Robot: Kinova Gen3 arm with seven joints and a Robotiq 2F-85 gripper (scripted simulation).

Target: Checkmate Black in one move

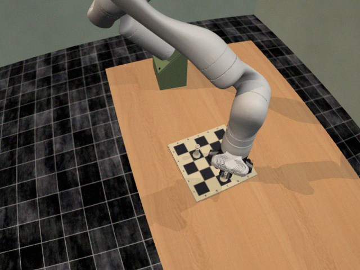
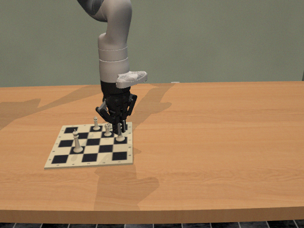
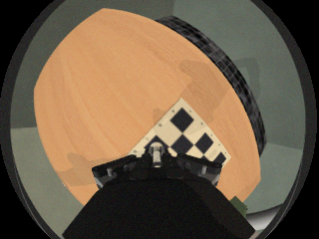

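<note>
My gripper is now 1 cm above the white chess piece. From my hand the other things lie so: white pawn (5 cm behind, 7 cm to the left, 3 cm below); then chessboard (7 cm behind, 2 cm to the right, 5 cm below); then black king (2 cm behind, 8 cm to the left, 1 cm below).
</note>
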